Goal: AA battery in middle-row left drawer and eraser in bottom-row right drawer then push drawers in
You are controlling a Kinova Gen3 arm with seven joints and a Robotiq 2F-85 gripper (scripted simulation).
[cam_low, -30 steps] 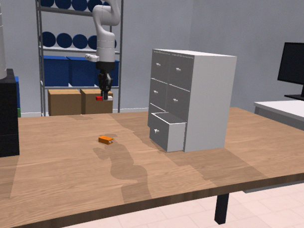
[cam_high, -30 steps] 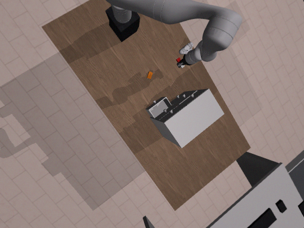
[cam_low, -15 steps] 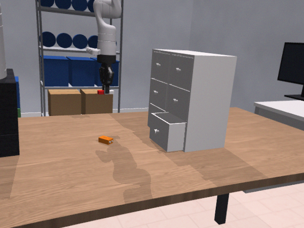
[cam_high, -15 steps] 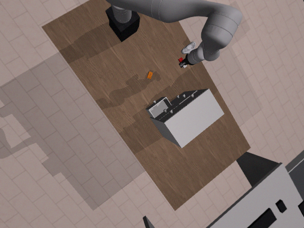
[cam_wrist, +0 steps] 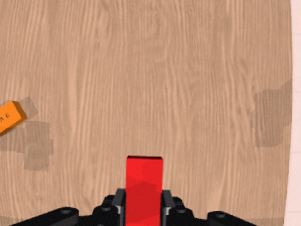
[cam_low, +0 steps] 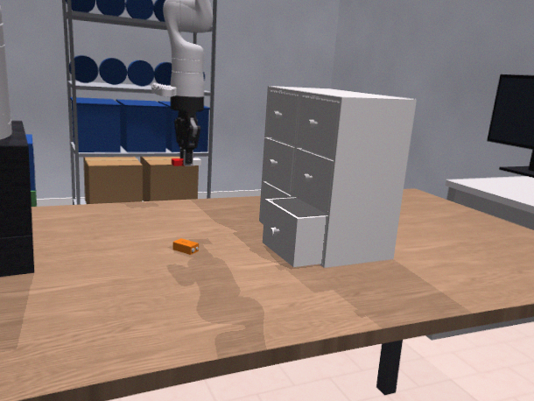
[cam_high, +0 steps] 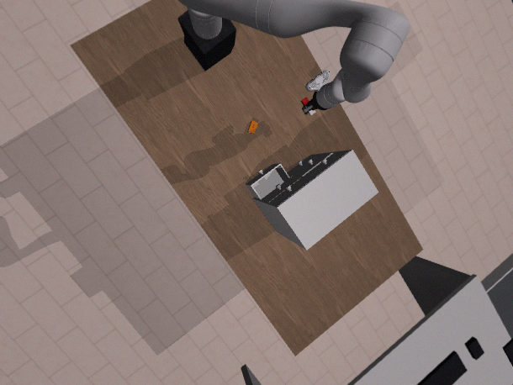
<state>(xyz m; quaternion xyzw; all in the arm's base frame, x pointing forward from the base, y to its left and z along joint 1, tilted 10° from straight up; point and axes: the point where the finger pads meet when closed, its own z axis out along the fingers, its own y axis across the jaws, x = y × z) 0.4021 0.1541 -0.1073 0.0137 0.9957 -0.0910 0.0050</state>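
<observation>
The eraser is 10 mm below my hand and 10 mm ahead of it. The rest, counted from my hand: AA battery (240 mm ahead, 150 mm to the right, 40 mm below); then orange battery (190 mm to the right, 150 mm below, 50 mm behind).
</observation>
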